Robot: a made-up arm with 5 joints.
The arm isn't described. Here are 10 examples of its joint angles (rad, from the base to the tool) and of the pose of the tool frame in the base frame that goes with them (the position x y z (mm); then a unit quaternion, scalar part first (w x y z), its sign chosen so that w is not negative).
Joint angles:
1: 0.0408 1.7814 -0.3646 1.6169 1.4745
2: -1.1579 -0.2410 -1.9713 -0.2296 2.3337
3: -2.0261 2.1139 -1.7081 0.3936 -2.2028
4: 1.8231 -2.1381 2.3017 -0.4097 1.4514
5: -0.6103 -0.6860 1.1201 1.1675 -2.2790
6: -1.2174 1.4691 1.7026 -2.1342 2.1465
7: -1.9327 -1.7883 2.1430 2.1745 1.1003
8: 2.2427 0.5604 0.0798 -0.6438 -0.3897
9: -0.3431 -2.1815 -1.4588 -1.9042 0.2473
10: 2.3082 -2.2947 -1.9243 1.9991 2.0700
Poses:
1: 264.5 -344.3 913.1 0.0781 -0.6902 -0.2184 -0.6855
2: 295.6 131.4 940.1 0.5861 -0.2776 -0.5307 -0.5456
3: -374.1 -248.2 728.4 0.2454 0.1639 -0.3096 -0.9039
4: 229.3 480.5 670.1 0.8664 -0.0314 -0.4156 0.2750
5: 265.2 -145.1 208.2 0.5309 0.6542 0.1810 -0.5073
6: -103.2 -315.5 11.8 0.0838 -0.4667 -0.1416 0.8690
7: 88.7 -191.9 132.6 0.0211 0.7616 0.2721 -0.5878
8: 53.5 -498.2 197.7 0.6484 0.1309 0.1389 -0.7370
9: 150.2 258.5 922.9 0.7079 0.1673 -0.6856 -0.0299
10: -113.5 -668.7 446.4 0.0134 0.8846 -0.3964 -0.2454
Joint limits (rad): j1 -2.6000..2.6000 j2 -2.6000..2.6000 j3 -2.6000..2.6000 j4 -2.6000..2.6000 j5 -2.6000..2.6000
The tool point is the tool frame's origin. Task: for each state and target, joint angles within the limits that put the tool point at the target. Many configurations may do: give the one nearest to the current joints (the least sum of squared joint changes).
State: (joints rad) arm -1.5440 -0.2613 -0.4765 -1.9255 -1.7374
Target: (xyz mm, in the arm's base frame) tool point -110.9 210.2 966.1
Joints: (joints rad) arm -1.4383 -0.9383 -0.9395 -1.7269 -2.1783
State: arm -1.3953 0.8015 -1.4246 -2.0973 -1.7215
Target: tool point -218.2 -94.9 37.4
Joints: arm -1.7222 1.0435 -1.6283 -2.3408 -1.9768
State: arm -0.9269 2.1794 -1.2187 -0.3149 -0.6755
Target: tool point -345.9 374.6 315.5
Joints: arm -1.4457 1.5935 -1.0952 0.1788 -0.2149
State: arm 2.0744 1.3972 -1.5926 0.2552 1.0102
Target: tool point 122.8 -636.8 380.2
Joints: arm 2.0062 1.5597 -1.4511 0.0042 1.0840
